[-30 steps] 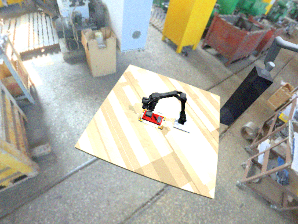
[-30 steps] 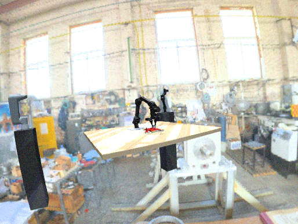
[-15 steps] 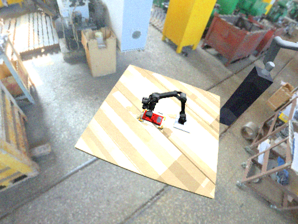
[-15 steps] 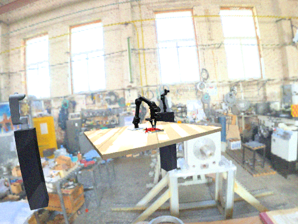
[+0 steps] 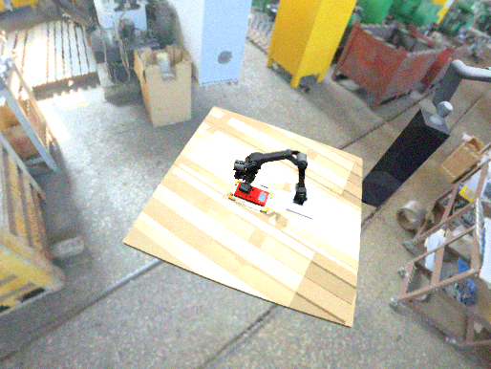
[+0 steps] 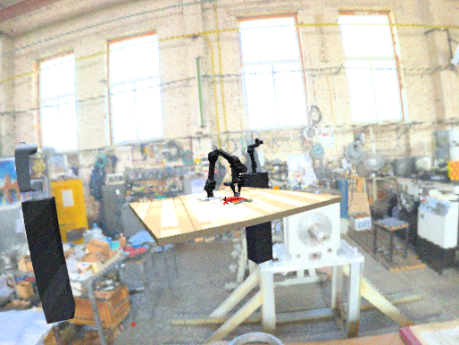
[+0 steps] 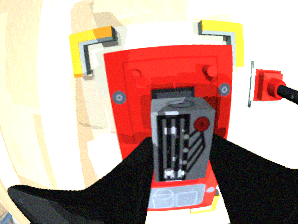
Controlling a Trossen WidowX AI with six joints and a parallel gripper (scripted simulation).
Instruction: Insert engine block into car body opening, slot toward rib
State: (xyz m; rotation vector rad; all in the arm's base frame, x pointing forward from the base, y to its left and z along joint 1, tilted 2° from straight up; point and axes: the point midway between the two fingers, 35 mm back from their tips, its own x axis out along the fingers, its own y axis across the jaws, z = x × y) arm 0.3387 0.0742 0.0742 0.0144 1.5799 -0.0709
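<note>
My gripper tip is now 10 mm above the grey engine block. From my gripper tip the other things lie so: black upright peg (110 mm to the right, 30 mm below, 20 mm ahead).
</note>
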